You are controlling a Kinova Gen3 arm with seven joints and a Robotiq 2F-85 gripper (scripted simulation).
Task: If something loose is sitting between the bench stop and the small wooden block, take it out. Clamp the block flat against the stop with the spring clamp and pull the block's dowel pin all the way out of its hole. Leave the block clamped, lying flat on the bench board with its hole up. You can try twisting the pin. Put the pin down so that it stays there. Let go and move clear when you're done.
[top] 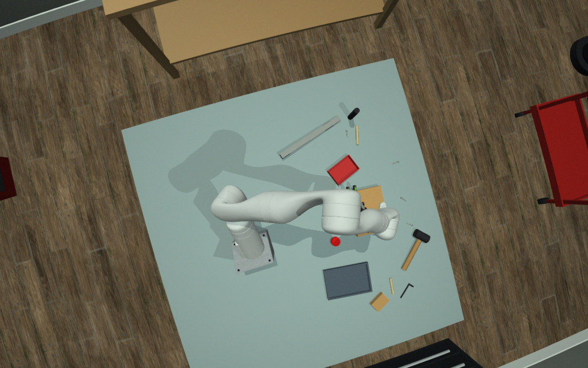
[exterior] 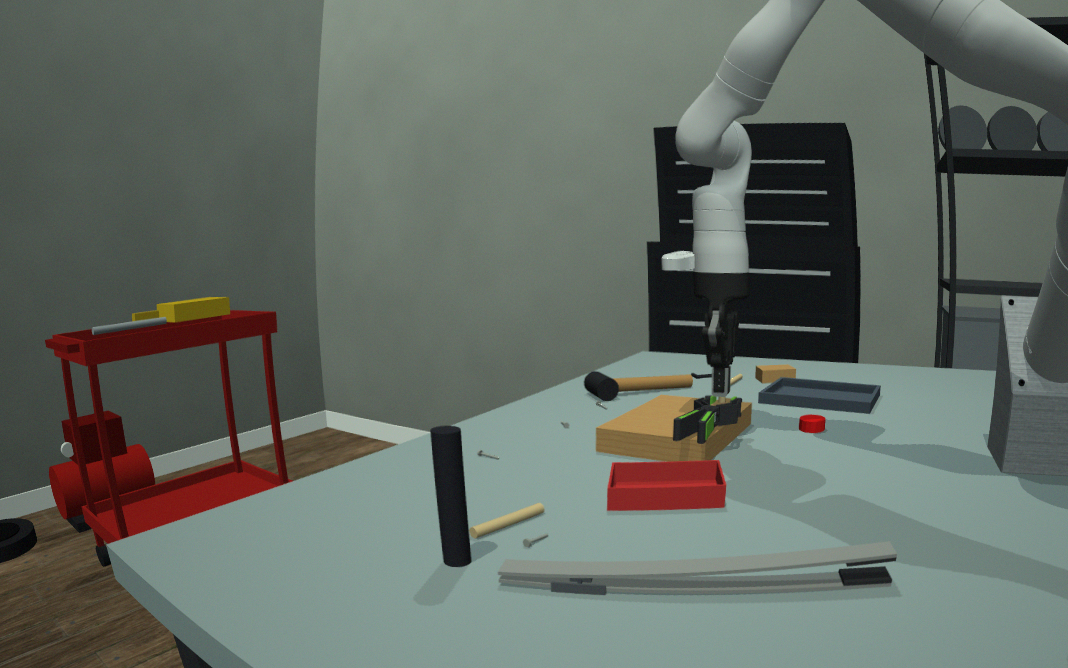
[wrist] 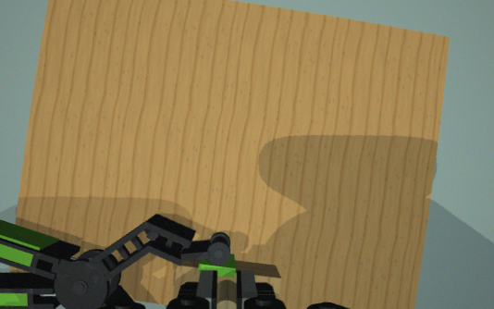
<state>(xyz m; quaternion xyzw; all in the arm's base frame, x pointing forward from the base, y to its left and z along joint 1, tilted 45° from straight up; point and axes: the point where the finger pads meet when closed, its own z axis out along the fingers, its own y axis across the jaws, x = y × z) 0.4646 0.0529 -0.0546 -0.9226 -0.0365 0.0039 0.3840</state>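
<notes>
Right now my hand is 20 mm above the dowel pin. From my hand the other things lie so: red puck (120 mm behind, 90 mm to the right, 70 mm below); then small wooden block (40 mm below); then wooden bench board (50 mm ahead, 60 mm below).
</notes>
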